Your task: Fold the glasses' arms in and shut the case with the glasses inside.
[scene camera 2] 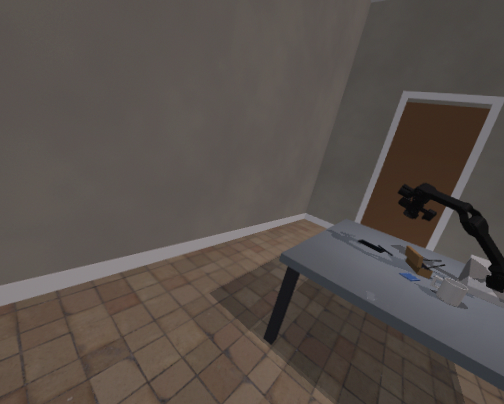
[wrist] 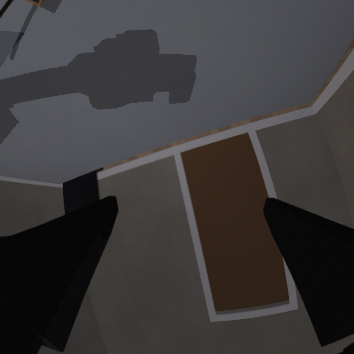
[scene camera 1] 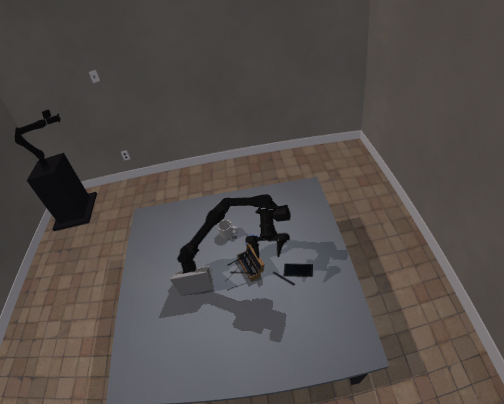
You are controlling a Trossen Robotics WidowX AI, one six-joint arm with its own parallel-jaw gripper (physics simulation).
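Frame: origin at the arm's base, x up, y right, z ahead, level; centimetres.
Seen in the pictures: gripper, fingertip midpoint: (scene camera 2: pixel 414 214) (wrist: pixel 191 204) (scene camera 1: pixel 268 258); arm's base at its link origin: (scene camera 2: pixel 494 283) (scene camera 1: pixel 189 271).
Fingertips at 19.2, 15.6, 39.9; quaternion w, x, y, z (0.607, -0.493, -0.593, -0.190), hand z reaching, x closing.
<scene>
Pixels of each thing's top centre, then the offset from my fingertips to it, as dx, dy, dz. "spot": a spot on its surface instead.
- white mug at a spot on its surface: (scene camera 1: pixel 226 230) spot: -19.8, -38.5, -17.1
- blue flat piece at its top centre: (scene camera 2: pixel 409 276) -27.2, -33.6, -4.1
- black phone at its top centre: (scene camera 1: pixel 298 269) (scene camera 2: pixel 371 245) -26.9, -6.9, +15.5
- dark pen at its top centre: (scene camera 1: pixel 283 277) -26.8, -4.5, +6.7
The orange-brown glasses case (scene camera 1: pixel 257 274) (scene camera 2: pixel 413 258) stands open on the table with its lid raised; a corner of it (wrist: pixel 37 2) shows at the top left of the wrist view. The dark glasses lie in the case, and their thin arms (scene camera 1: pixel 237 272) (scene camera 2: pixel 434 260) stick out, unfolded, over the side away from the lid. How their front sits inside is hard to tell. My gripper (scene camera 1: pixel 267 254) (scene camera 2: pixel 421 218) (wrist: pixel 191 204) is open and empty, in the air above the table, apart from the case. In scene camera 1 one finger appears close to the lid.
A white mug (scene camera 1: pixel 226 230) (scene camera 2: pixel 452 292) stands near the case. A blue flat piece (scene camera 2: pixel 409 276) lies between case and table edge. A black phone (scene camera 1: pixel 298 270) (scene camera 2: pixel 371 245) and a dark pen (scene camera 1: pixel 284 278) lie beyond the lid. A whitish block (scene camera 1: pixel 192 282) is at the arm's base.
</scene>
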